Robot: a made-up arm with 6 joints. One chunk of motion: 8 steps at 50 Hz.
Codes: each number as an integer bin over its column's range. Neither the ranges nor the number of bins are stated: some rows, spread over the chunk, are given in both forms.
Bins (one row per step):
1: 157 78 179 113 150 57
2: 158 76 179 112 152 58
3: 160 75 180 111 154 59
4: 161 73 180 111 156 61
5: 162 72 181 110 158 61
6: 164 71 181 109 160 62
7: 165 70 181 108 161 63
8: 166 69 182 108 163 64
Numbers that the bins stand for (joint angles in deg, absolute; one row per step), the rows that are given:
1: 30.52 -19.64 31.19 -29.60 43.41 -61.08
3: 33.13 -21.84 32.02 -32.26 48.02 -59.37
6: 36.61 -24.77 32.85 -34.92 54.94 -56.79
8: 38.35 -26.24 33.69 -36.25 58.39 -55.08
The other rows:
2: 31.39 -21.11 31.19 -30.93 45.72 -60.23
4: 34.00 -23.31 32.02 -32.26 50.33 -57.65
5: 34.87 -24.04 32.85 -33.59 52.63 -57.65
7: 37.48 -25.50 32.85 -36.25 56.09 -55.93

